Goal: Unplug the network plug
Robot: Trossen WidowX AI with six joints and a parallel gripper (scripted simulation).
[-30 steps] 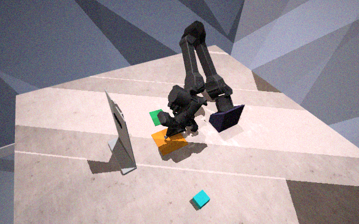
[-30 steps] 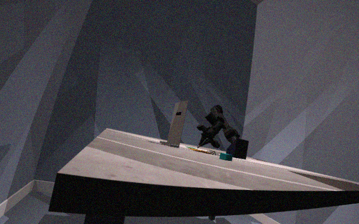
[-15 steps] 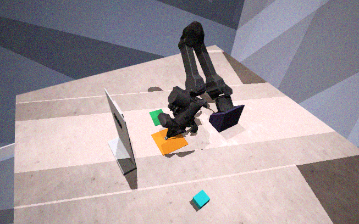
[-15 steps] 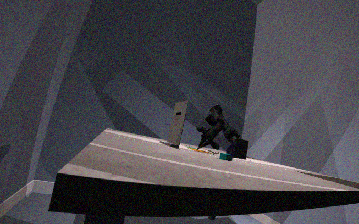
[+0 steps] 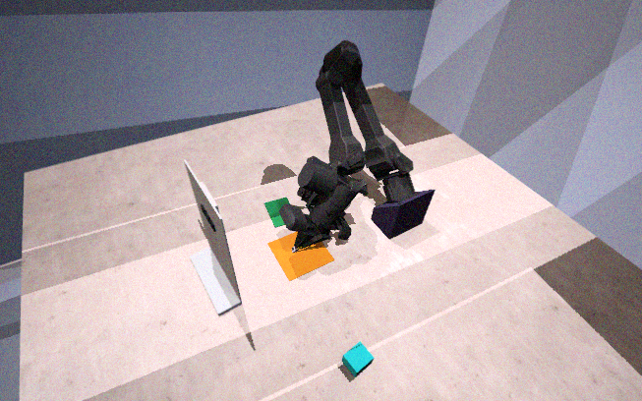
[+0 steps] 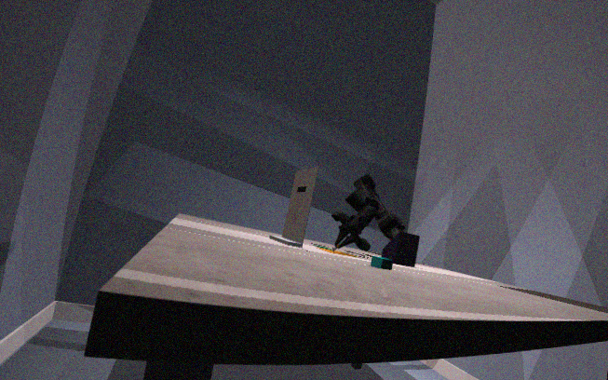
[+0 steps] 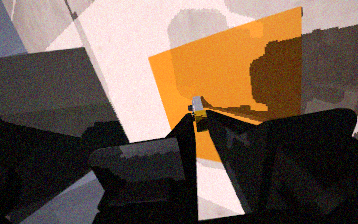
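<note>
The network plug lies right at my gripper tip. From my gripper tip the other things lie so: grey panel (180 mm ahead, 100 mm above, 10 mm to the right); then orange square (20 mm below, 10 mm behind).
</note>
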